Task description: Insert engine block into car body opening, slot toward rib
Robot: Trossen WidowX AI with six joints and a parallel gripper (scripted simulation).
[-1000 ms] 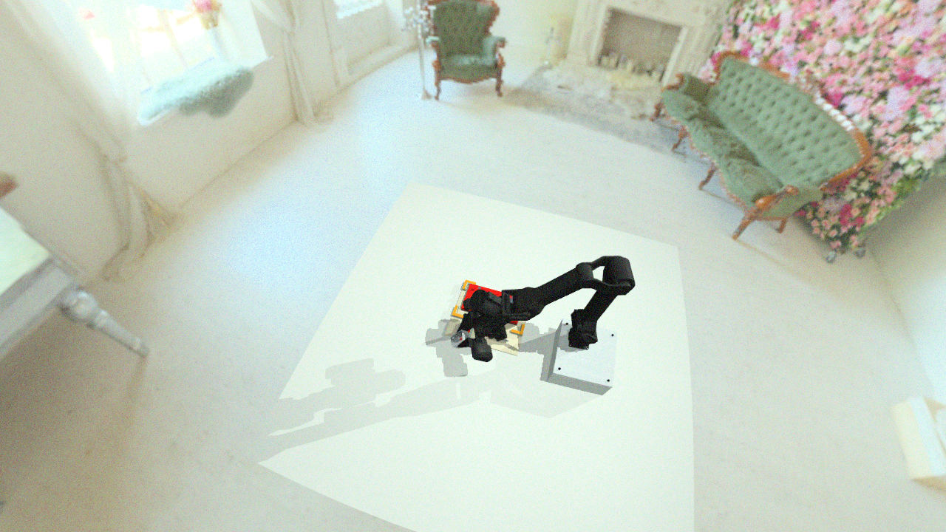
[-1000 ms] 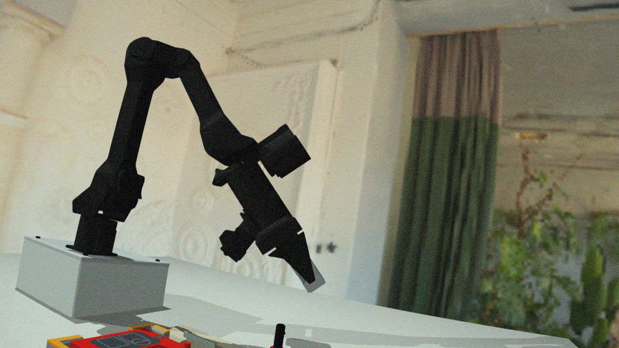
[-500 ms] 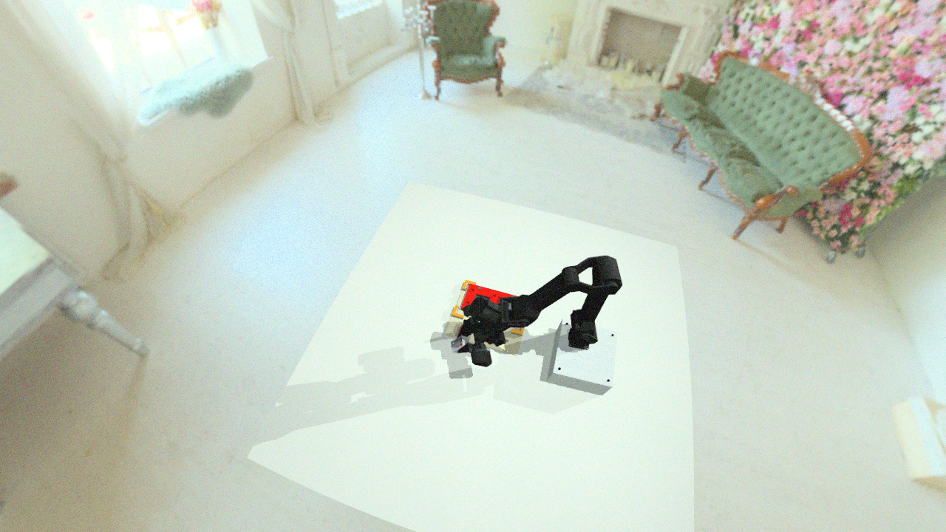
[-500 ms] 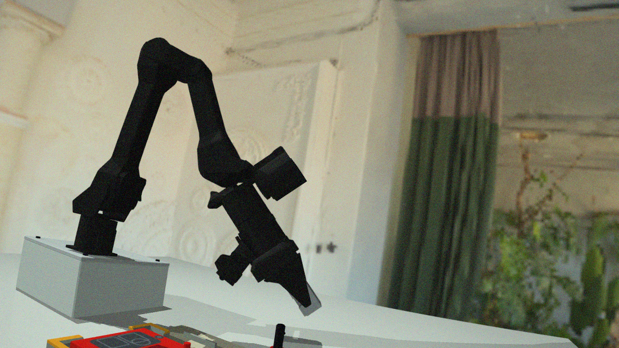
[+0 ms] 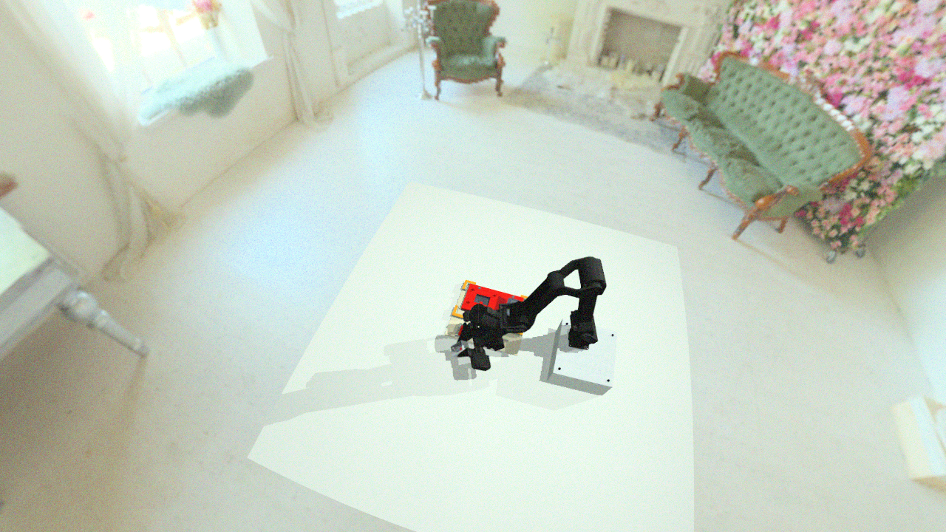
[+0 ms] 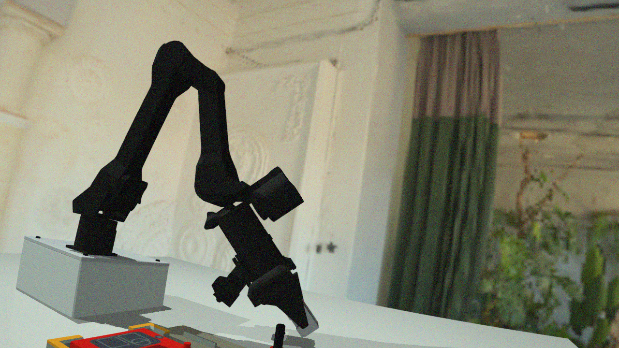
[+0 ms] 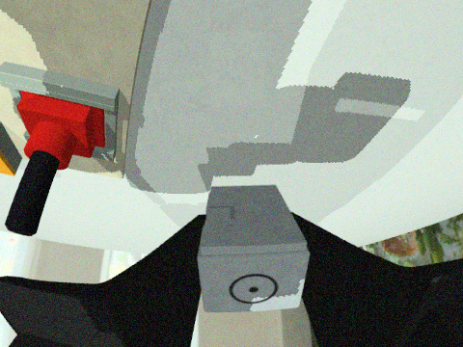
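My gripper tip is 1 cm past the grey engine block, 1 cm to the left of it and 1 cm below it. From my gripper tip the other things lie so: clamp cradle (7 cm behind, 18 cm to the right, 3 cm below).
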